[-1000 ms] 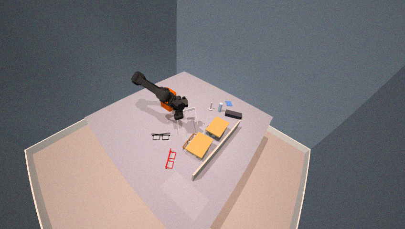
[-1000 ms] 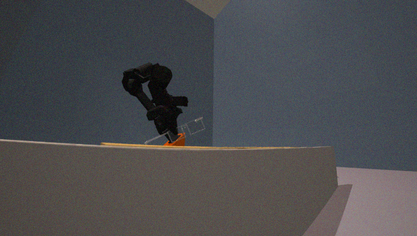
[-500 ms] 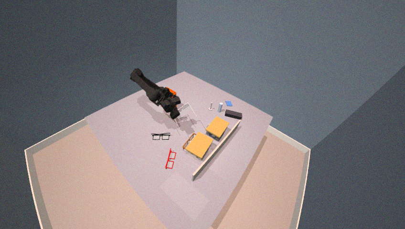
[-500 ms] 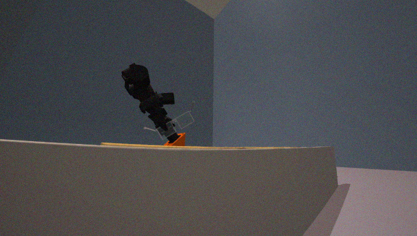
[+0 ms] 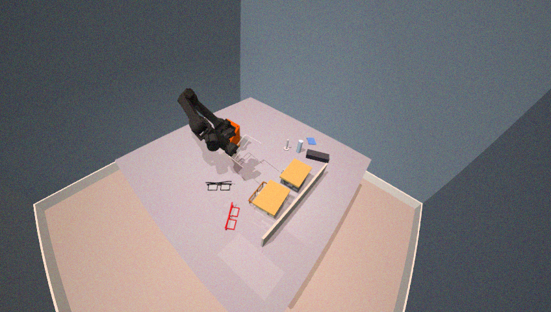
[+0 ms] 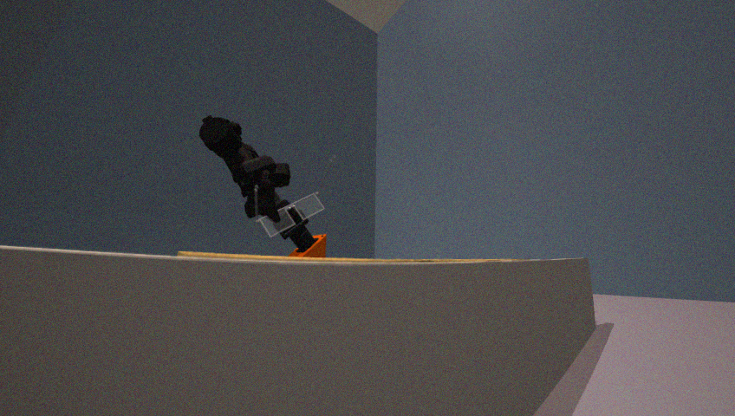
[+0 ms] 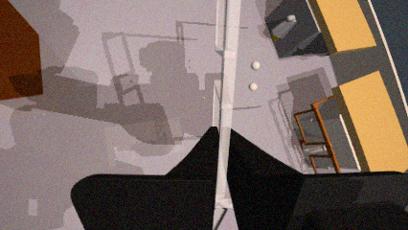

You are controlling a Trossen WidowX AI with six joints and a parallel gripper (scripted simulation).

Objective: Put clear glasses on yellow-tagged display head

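The grey display head lies 280 mm ahead of my gripper tip, 160 mm to the left of it and 120 mm below it. Round my gripper tip: long low wall: 400 mm ahead, 50 mm to the left, 120 mm below; then small stand: 100 mm ahead, 400 mm to the left, 150 mm below; then black box: 320 mm ahead, 470 mm to the left, 160 mm below.
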